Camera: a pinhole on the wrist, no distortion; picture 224 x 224 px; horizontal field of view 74.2 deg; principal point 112.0 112.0 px. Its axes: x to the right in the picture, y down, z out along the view. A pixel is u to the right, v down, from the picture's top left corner.
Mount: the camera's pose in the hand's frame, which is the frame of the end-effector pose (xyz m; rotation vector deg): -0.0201 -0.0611 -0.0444 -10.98 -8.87 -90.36
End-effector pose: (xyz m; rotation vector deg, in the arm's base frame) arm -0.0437 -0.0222 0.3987 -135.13 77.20 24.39
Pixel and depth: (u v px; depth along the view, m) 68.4 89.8 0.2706
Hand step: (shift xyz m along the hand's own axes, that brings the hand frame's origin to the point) -0.0531 0.0763 0.2031
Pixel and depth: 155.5 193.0 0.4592
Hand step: 0.2409 -0.0964 0.4276
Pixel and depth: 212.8 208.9 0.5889
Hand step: 0.3754 -0.3298 0.6094
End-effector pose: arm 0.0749 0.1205 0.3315 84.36 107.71 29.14
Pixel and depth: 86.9 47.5 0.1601
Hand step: -0.0856 0.0014 0.1074
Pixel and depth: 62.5 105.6 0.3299
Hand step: -0.0250 0.1187 0.2536
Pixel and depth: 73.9 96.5 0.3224
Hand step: -0.0450 0.0907 0.2527
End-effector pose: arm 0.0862 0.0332 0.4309 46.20 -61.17 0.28
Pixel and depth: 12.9 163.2 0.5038
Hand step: 0.1700 0.3751 0.3696
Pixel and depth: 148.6 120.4 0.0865
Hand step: -0.0133 -0.0632 0.0446
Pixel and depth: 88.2 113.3 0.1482
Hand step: -0.0149 -0.0055 0.0949
